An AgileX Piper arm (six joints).
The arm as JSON. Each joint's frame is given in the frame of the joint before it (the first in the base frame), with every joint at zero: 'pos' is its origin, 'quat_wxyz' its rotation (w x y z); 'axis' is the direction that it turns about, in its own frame. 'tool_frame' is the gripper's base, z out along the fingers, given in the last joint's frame.
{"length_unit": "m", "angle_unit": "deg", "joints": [
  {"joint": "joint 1", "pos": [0.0, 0.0, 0.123], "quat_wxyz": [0.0, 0.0, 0.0, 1.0], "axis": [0.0, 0.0, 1.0]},
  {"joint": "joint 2", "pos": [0.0, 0.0, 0.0], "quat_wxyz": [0.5, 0.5, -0.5, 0.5], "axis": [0.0, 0.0, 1.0]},
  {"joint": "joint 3", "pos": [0.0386, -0.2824, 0.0], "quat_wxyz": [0.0, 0.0, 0.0, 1.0], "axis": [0.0, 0.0, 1.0]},
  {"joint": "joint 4", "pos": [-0.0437, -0.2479, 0.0], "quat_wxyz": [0.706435, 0.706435, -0.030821, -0.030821], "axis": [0.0, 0.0, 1.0]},
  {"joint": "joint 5", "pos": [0.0, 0.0, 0.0], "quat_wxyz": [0.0, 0.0, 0.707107, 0.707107], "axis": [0.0, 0.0, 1.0]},
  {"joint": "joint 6", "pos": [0.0, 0.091, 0.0], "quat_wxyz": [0.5, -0.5, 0.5, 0.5], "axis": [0.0, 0.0, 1.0]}
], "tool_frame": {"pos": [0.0, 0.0, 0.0], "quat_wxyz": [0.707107, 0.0, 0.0, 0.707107]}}
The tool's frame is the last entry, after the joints.
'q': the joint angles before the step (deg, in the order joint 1, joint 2, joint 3, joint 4, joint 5, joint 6). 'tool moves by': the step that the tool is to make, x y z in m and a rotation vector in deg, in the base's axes. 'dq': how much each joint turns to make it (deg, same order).
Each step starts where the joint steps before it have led.
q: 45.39 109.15 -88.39 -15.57 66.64 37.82
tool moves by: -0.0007 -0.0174 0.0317 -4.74 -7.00 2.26
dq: 0.01 -4.23 0.00 -8.16 2.45 -1.20
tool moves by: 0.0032 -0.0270 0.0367 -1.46 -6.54 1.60
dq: -2.35 -5.20 -0.01 -4.86 0.05 -3.63
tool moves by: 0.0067 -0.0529 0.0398 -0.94 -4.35 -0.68
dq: -7.16 -6.38 -0.01 -1.09 0.11 -7.75
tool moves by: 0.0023 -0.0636 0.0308 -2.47 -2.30 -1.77
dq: -9.97 -5.51 0.00 0.74 0.09 -10.29
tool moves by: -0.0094 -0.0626 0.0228 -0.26 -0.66 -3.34
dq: -11.55 -4.86 0.01 4.16 0.14 -9.89
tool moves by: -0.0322 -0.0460 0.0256 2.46 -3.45 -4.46
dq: -9.78 -6.70 0.73 4.98 0.20 -5.55
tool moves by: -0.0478 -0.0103 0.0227 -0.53 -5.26 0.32
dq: -2.16 -8.81 2.55 1.07 0.11 -3.00
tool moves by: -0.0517 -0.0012 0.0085 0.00 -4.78 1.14
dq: -0.03 -9.80 4.65 0.76 -0.01 -1.28
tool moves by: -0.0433 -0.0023 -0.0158 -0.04 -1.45 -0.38
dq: 0.06 -9.46 7.96 -0.42 0.15 0.33
